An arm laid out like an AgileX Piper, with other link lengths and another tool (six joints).
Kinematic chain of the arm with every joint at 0, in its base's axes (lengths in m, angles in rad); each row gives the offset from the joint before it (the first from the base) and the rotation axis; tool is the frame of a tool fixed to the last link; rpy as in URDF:
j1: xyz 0 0 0.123 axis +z
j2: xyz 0 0 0 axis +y
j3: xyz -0.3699 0 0.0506 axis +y
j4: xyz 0.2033 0 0.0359 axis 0.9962 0 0.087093
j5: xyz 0 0 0 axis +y
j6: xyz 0.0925 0 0.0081 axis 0.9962 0 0.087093
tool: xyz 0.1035 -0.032 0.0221 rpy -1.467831 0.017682 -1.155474
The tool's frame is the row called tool.
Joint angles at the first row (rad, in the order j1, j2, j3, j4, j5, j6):
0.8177, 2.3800, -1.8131, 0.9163, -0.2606, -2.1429
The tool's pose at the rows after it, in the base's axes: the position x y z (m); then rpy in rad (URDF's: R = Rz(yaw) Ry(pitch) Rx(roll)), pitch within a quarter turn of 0, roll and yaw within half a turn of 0:
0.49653 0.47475 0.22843 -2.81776 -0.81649 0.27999
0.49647 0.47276 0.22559 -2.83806 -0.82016 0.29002
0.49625 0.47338 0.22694 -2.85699 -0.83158 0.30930
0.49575 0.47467 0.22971 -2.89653 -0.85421 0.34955
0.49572 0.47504 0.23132 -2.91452 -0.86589 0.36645
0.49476 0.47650 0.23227 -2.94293 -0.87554 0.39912
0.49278 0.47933 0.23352 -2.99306 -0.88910 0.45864
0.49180 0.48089 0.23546 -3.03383 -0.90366 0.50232
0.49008 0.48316 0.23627 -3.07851 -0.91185 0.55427
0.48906 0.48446 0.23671 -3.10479 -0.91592 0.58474
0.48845 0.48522 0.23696 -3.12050 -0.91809 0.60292
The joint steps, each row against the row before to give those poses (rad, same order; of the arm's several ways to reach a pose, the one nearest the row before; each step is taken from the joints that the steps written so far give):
0.0000, 0.0000, 0.0344, -0.0778, -0.0317, -0.0019
0.0000, 0.0000, 0.0139, -0.0096, -0.0149, 0.0000
0.0000, 0.0000, 0.0000, -0.0172, -0.0052, 0.0000
0.0000, 0.0000, 0.0000, -0.0346, -0.0109, 0.0000
0.0000, 0.0000, -0.0001, -0.0152, -0.0073, -0.0001
0.0000, 0.0000, 0.0001, -0.0234, -0.0014, 0.0001
0.0000, 0.0000, -0.0001, -0.0424, 0.0000, 0.0021
0.0000, 0.0000, 0.0000, -0.0309, -0.0068, 0.0000
0.0000, 0.0000, 0.0000, -0.0332, -0.0001, 0.0000
0.0000, 0.0000, 0.0000, -0.0192, 0.0000, 0.0001
0.0000, 0.0000, 0.0001, -0.0113, 0.0000, 0.0000

